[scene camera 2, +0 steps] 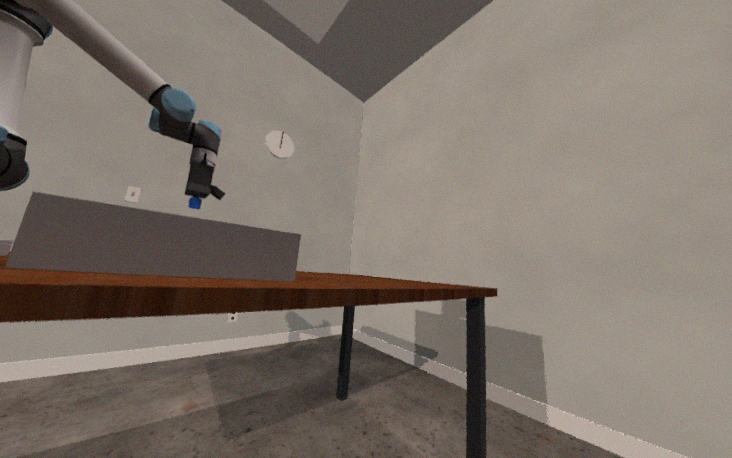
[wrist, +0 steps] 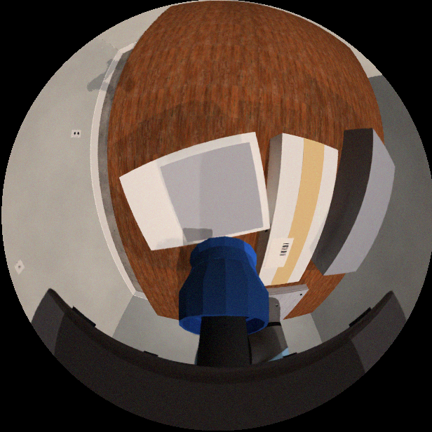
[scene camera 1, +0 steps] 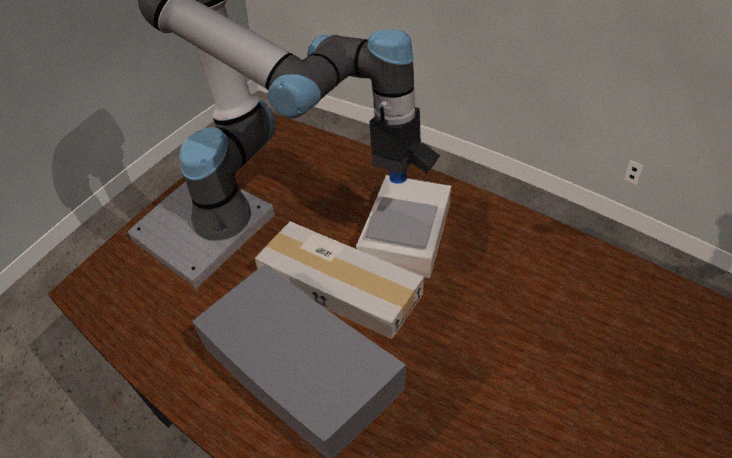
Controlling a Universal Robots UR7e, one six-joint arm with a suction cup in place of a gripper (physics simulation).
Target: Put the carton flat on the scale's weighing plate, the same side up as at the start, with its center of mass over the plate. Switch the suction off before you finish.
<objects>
A long white carton shows in the wrist view (pixel 301 173) and in scene camera 1 (pixel 369 291); in scene camera 2 it is hidden by a large grey block. A large grey block shows in scene camera 2, in the wrist view (pixel 363 183) and in scene camera 1. A white scale shows in the wrist view and in scene camera 1; in scene camera 2 it is hidden by the large grey block. One and the same spot on the large grey block: (scene camera 2: pixel 60 233) is (scene camera 1: pixel 209 346). One and the same spot on the white scale: (wrist: pixel 216 188) is (scene camera 1: pixel 407 223).
</objects>
